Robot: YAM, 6 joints.
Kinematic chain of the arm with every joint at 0, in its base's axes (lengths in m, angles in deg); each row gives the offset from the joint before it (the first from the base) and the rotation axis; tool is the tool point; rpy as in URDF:
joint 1: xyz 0 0 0.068 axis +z
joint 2: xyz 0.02 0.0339 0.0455 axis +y
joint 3: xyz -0.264 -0.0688 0 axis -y
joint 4: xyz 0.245 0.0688 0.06 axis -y
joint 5: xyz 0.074 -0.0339 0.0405 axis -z
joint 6: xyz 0.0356 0 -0.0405 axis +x
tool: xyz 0 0 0 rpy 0 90 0
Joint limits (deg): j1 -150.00..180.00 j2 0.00..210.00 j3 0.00..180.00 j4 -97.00..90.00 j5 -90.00..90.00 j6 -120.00..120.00
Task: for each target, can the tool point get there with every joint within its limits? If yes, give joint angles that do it. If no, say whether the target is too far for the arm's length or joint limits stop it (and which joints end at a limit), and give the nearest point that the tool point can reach.
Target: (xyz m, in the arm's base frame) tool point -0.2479 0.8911 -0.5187
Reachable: no: too far | nearest point -0.1446 0.5198 -0.2337 | short by 0.479 m
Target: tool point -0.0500 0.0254 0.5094
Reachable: yes | joints 141.89 39.76 84.81 -39.06 -17.72 100.06
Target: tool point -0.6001 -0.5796 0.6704
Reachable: no: too far | nearest point -0.3860 -0.3728 0.4668 | short by 0.361 m
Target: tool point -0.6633 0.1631 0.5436
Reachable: no: too far | nearest point -0.5293 0.1301 0.4541 | short by 0.164 m
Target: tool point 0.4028 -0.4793 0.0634
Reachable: yes | joints -47.85 173.00 146.11 12.60 40.33 80.27
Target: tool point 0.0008 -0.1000 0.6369
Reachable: yes | joints -102.55 63.69 113.16 -12.19 -39.30 92.21
